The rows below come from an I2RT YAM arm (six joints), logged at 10 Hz.
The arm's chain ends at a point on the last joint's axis. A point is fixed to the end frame.
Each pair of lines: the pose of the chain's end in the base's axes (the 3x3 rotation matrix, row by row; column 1 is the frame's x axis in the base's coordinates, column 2 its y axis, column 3 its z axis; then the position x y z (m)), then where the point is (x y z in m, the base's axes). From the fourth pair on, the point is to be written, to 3 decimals.
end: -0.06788 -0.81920 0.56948; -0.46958 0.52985 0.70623; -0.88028 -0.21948 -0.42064; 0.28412 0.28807 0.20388
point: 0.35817 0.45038 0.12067
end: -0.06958 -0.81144 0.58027; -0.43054 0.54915 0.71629; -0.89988 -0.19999 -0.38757; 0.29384 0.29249 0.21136
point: 0.37031 0.45726 0.13550
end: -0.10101 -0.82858 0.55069; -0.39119 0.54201 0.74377; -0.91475 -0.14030 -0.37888; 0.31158 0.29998 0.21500
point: 0.38188 0.46940 0.14353
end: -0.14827 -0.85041 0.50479; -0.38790 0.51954 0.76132; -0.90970 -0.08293 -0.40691; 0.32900 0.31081 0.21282
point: 0.390 0.483 0.138
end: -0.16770 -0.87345 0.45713; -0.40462 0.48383 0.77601; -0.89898 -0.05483 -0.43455; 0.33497 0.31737 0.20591
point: 0.386 0.491 0.127
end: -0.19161 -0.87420 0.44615; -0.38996 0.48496 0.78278; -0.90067 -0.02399 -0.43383; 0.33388 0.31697 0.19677
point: 0.383 0.491 0.120
